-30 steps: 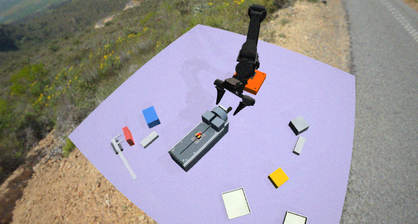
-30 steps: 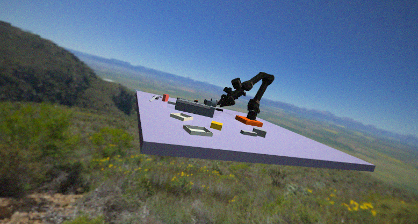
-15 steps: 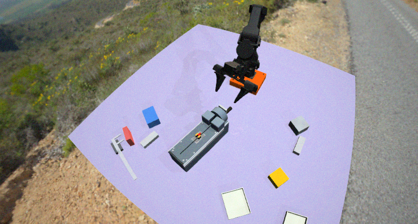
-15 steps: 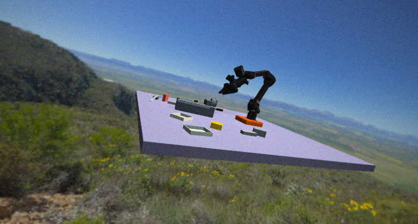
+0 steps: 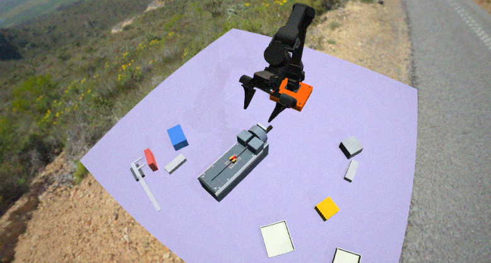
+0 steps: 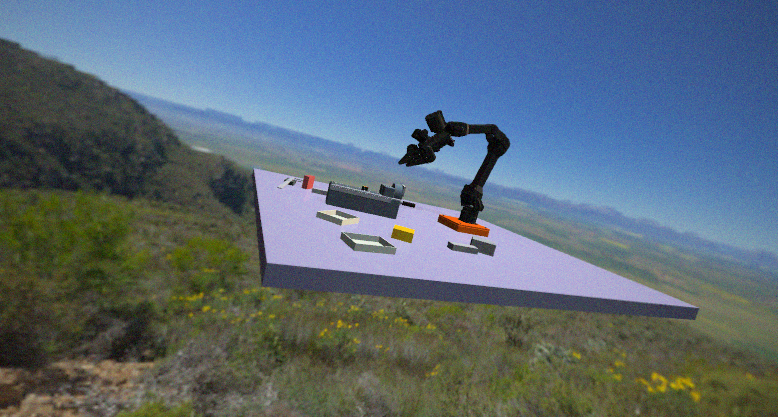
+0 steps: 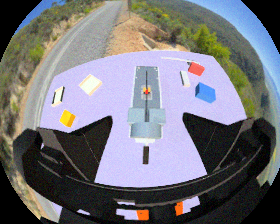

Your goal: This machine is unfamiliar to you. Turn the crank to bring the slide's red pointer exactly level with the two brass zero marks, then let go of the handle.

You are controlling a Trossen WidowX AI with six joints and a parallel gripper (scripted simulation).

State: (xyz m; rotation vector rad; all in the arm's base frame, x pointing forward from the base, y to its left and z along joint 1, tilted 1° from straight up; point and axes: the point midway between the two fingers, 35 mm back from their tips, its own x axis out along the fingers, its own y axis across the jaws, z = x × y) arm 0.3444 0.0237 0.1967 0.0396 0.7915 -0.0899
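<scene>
My gripper tip is now 14 cm above the dark crank handle, 6 cm past it and 1 cm to the right of it. The rest, counted from my gripper tip: red pointer: 12 cm below, 11 cm ahead, 2 cm to the right; then yellow block: 33 cm to the left, 19 cm below, 9 cm ahead; then blue block: 30 cm to the right, 18 cm below, 13 cm ahead.
</scene>
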